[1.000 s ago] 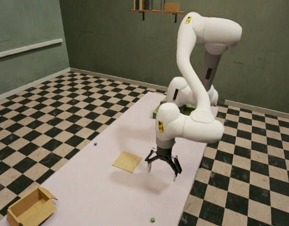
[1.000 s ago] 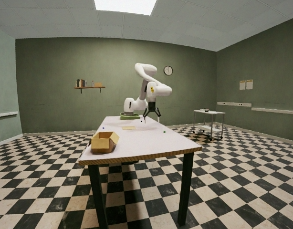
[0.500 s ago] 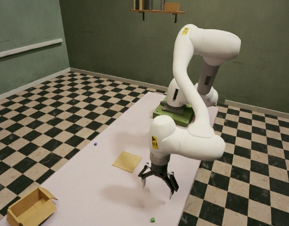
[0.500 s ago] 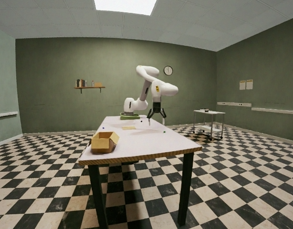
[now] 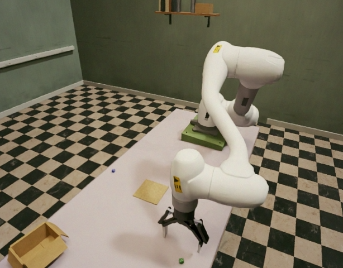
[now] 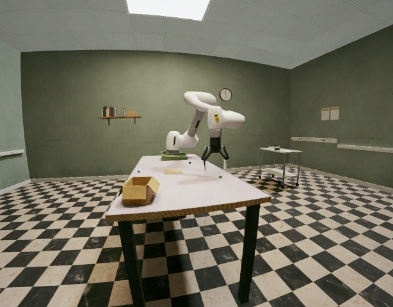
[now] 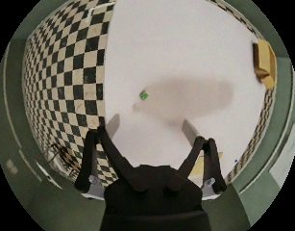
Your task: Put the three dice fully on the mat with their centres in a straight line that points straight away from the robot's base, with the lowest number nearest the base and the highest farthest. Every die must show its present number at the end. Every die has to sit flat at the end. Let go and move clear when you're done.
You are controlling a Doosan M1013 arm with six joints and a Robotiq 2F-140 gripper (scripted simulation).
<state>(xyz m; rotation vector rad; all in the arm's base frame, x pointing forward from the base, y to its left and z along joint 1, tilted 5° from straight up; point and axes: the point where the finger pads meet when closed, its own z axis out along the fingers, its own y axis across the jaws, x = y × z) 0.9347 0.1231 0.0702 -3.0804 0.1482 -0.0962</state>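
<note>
My gripper is now 5 cm short of the green die, 2 cm to the right of it and 5 cm above it. Round my hand: black die (54 cm behind, 3 cm to the right, 5 cm below); cardboard box (24 cm ahead, 51 cm to the right, 1 cm below); yellow mat (25 cm behind, 25 cm to the right, 6 cm below).
</note>
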